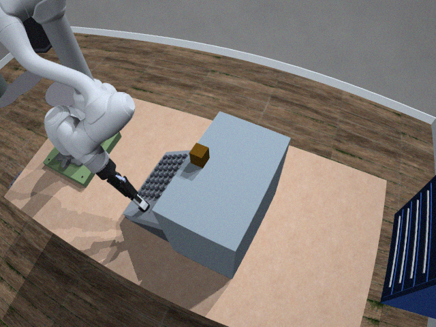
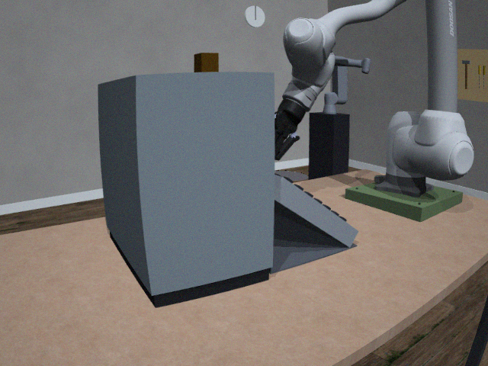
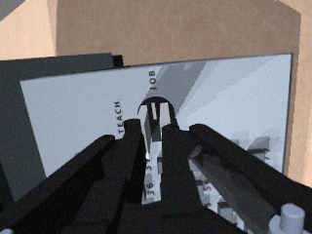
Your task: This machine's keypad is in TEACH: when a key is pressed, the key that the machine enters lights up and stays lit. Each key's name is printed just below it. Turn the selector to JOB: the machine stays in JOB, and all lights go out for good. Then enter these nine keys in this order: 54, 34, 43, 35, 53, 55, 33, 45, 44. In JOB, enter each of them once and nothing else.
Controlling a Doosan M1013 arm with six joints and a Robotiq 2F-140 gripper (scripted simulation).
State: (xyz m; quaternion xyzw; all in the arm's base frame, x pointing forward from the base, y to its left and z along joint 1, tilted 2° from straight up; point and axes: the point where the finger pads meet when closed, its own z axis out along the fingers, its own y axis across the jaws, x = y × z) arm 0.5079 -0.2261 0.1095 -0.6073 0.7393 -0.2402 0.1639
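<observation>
The black selector knob is 20 mm below my hand, 10 mm to the right of it and 10 mm ahead of it. Round my hand: key: 180 mm to the left, 60 mm ahead, 30 mm below.
</observation>
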